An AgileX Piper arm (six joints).
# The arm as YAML. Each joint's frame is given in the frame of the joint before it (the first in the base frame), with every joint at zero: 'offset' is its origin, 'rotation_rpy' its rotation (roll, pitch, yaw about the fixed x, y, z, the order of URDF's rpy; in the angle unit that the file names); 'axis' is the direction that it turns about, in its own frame. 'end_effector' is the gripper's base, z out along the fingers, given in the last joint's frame.
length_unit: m
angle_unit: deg
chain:
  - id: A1
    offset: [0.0, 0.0, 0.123]
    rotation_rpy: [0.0, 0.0, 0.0]
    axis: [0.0, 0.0, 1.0]
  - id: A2
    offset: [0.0, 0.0, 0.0]
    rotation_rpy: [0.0, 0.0, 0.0]
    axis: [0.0, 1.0, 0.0]
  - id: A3
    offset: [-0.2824, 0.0, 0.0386]
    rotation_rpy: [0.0, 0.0, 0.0]
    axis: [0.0, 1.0, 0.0]
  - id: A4
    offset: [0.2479, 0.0, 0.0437]
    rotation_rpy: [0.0, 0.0, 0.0]
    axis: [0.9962, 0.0, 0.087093]
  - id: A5
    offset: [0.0, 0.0, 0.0]
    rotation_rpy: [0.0, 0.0, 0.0]
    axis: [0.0, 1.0, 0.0]
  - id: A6
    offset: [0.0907, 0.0, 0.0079]
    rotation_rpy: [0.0, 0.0, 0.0]
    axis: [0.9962, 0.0, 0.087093]
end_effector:
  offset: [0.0, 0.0, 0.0]
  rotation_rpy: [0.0, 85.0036, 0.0]
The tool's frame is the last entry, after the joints.
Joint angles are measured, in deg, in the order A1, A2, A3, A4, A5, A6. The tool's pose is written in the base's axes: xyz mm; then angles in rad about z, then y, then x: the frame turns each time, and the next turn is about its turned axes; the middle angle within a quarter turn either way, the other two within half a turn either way. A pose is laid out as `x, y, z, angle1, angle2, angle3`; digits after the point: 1 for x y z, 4 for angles.
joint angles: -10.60, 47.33, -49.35, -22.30, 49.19, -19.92
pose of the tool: 142.6, -53.3, 353.2, -2.6278, 0.5502, -2.3771
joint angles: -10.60, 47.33, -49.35, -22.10, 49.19, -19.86
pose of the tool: 142.7, -53.1, 353.1, -2.6299, 0.5531, -2.3806
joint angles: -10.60, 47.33, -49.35, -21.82, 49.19, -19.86
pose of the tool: 142.8, -52.8, 353.0, -2.6316, 0.5562, -2.3850
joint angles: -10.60, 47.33, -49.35, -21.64, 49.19, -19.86
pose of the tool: 142.8, -52.6, 352.9, -2.6327, 0.5582, -2.3878
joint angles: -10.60, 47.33, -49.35, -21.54, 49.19, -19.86
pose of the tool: 142.8, -52.5, 352.8, -2.6333, 0.5593, -2.3894
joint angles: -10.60, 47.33, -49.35, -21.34, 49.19, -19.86
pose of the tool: 142.9, -52.3, 352.8, -2.6346, 0.5616, -2.3926
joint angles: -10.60, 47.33, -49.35, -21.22, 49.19, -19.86
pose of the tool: 142.9, -52.1, 352.7, -2.6353, 0.5629, -2.3944
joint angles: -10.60, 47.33, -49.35, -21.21, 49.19, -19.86
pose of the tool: 142.9, -52.1, 352.7, -2.6354, 0.5630, -2.3946
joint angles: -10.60, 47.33, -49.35, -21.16, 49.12, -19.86
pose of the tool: 143.0, -52.1, 352.8, -2.6348, 0.5644, -2.3945
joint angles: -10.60, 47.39, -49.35, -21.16, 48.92, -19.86
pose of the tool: 143.5, -52.1, 352.8, -2.6325, 0.5660, -2.3927
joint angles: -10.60, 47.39, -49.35, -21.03, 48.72, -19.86
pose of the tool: 143.7, -51.9, 353.0, -2.6307, 0.5698, -2.3921
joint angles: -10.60, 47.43, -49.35, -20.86, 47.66, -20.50
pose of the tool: 145.1, -51.5, 354.0, -2.6082, 0.5762, -2.3760
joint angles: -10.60, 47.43, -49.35, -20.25, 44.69, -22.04
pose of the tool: 148.4, -50.3, 357.2, -2.5482, 0.5984, -2.3311
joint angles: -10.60, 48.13, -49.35, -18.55, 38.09, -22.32
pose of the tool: 158.1, -47.8, 362.8, -2.4630, 0.6788, -2.2621
